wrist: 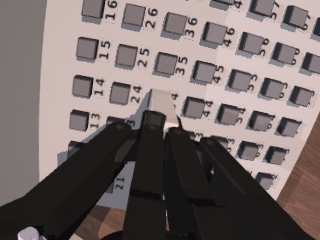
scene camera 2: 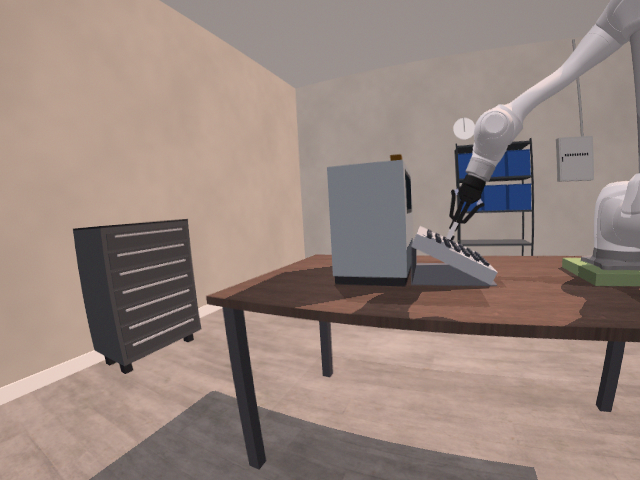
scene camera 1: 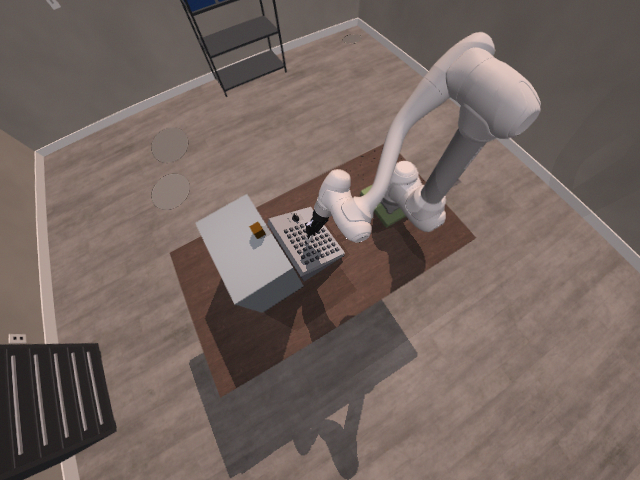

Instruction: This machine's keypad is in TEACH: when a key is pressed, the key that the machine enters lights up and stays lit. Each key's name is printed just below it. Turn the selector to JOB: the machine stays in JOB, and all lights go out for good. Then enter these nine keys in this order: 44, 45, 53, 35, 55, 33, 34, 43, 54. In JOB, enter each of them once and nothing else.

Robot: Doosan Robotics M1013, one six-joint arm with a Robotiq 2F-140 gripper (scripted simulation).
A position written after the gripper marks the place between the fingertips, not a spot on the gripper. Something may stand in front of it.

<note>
In view: the gripper (scene camera 2: pixel 448 238), a sloped keypad (scene camera 1: pixel 278 224) and a grey machine box (scene camera 2: pixel 370 245).
The gripper shows as well in the wrist view (wrist: pixel 158 104). The sloped keypad is seen too in the wrist view (wrist: pixel 59 65). The grey machine box shows as well in scene camera 1 (scene camera 1: pixel 257 274).
</note>
